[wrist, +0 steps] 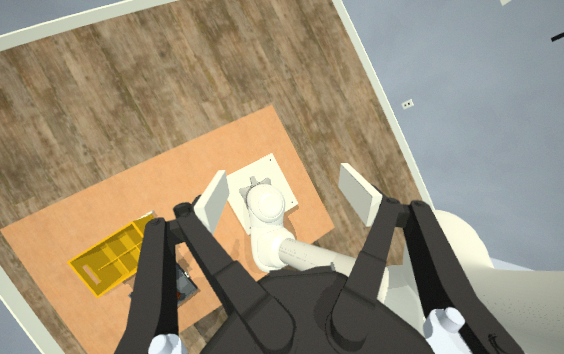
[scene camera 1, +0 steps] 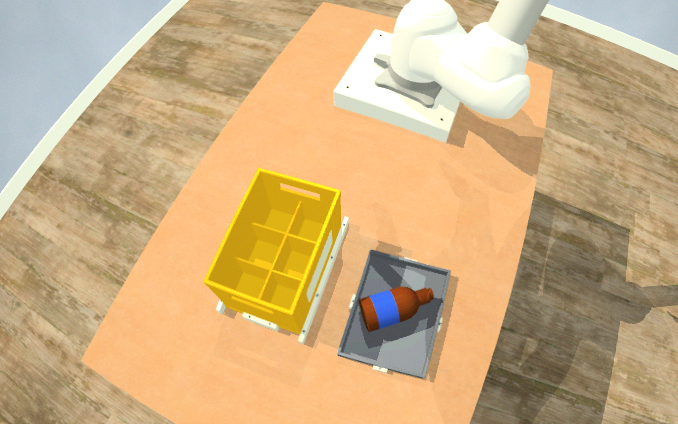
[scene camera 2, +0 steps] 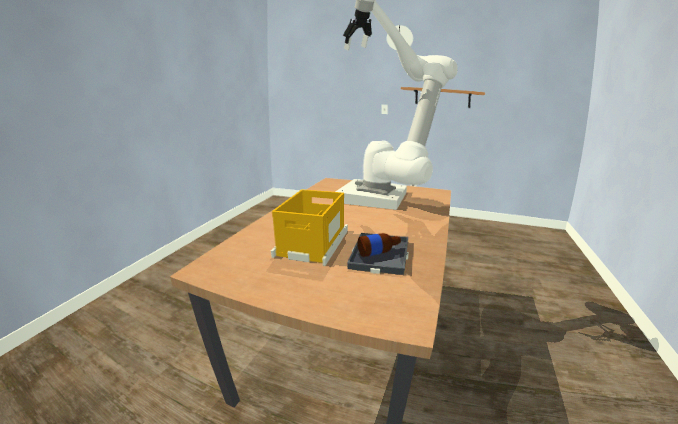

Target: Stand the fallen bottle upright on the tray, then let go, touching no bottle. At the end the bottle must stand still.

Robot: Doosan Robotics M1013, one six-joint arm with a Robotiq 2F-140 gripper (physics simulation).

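Places are measured from the arm's base along level axes (x right, y ahead, z up), in centimetres.
Pixels of known places: gripper, fingertip midpoint: (wrist: 284,178) (scene camera 2: 355,48); arm's base, link origin: (scene camera 1: 414,78) (scene camera 2: 376,189).
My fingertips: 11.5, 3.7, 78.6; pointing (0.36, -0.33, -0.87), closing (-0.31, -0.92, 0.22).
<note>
Ahead of a thing's pixels: the offset from my fingertips to its top centre, as dx, dy, dz. "spot": to the spot under its first point.
A brown bottle with a blue label {-36.5, +58.0, -75.9} (scene camera 1: 386,308) (scene camera 2: 375,244) lies on its side on the grey tray {-36.9, +59.0, -81.2} (scene camera 1: 402,362) (scene camera 2: 376,267). In scene camera 1 its neck points right and its base is near the tray's left wall. In the wrist view the tray {spot: -40.7, +49.0, -83.2} (wrist: 187,287) is mostly hidden behind a finger, and a small brown bit of the bottle (wrist: 178,296) shows. My gripper (scene camera 2: 356,45) (wrist: 284,178) is open and empty. It hangs high above the table, far from the bottle.
A yellow crate with compartments {-9.5, +61.7, -66.3} (scene camera 1: 314,280) (scene camera 2: 299,239) (wrist: 84,277) stands beside the tray, on its left in both scene views, with white rails {-19.2, +59.7, -80.8} (scene camera 1: 324,280) at its foot. The arm's white base plate (scene camera 1: 390,112) (scene camera 2: 372,198) (wrist: 282,182) is at the table's far end.
</note>
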